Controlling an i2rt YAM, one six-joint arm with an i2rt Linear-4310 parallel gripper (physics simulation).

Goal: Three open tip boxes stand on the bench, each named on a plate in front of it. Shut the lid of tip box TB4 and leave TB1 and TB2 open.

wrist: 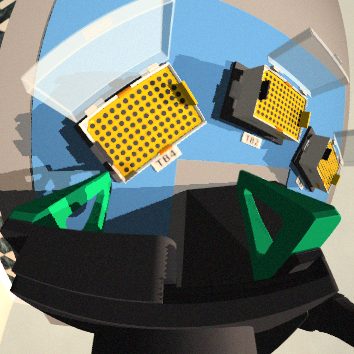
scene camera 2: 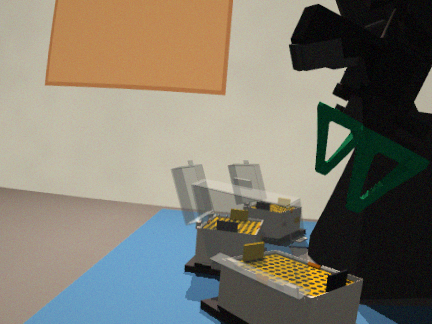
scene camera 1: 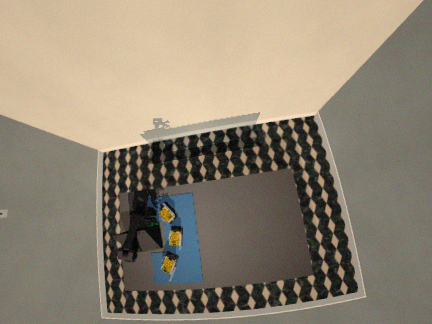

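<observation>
Tip box TB4 is nearest the camera in scene camera 2. Its clear lid stands raised on the side away from the name plate. Tip box TB2 is the middle box, with its clear lid open. The third box, TB1 by elimination, also has its lid up; its plate is too small to read. My gripper is open and empty, above and on the plate side of TB4, touching no box.
The boxes stand on a blue mat on the grey-brown bench. The dark arm stands on the plate side of the boxes. The open lids rise beyond the boxes. An orange board hangs on the wall.
</observation>
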